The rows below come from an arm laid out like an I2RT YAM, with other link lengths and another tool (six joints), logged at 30 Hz.
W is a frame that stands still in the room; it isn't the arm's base.
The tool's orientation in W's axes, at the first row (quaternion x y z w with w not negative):
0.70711 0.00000 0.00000 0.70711
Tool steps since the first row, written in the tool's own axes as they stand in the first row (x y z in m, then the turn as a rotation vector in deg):
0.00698 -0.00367 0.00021 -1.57 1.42 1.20
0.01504 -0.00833 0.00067 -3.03 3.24 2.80
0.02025 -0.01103 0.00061 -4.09 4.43 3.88
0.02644 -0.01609 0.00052 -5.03 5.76 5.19
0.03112 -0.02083 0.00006 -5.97 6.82 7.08
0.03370 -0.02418 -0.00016 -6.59 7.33 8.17
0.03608 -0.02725 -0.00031 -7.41 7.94 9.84
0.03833 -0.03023 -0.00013 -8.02 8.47 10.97
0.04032 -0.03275 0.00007 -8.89 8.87 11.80
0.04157 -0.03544 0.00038 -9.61 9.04 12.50
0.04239 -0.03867 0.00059 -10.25 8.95 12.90
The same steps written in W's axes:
0.00698 -0.00021 -0.00367 -1.57 -1.20 1.42
0.01504 -0.00067 -0.00833 -3.03 -2.80 3.24
0.02025 -0.00061 -0.01103 -4.09 -3.88 4.43
0.02644 -0.00052 -0.01609 -5.03 -5.19 5.76
0.03112 -0.00006 -0.02083 -5.97 -7.08 6.82
0.03370 0.00016 -0.02418 -6.59 -8.17 7.33
0.03608 0.00031 -0.02725 -7.41 -9.84 7.94
0.03833 0.00013 -0.03023 -8.02 -10.97 8.47
0.04032 -0.00007 -0.03275 -8.89 -11.80 8.87
0.04157 -0.00038 -0.03544 -9.61 -12.50 9.04
0.04239 -0.00059 -0.03867 -10.25 -12.90 8.95

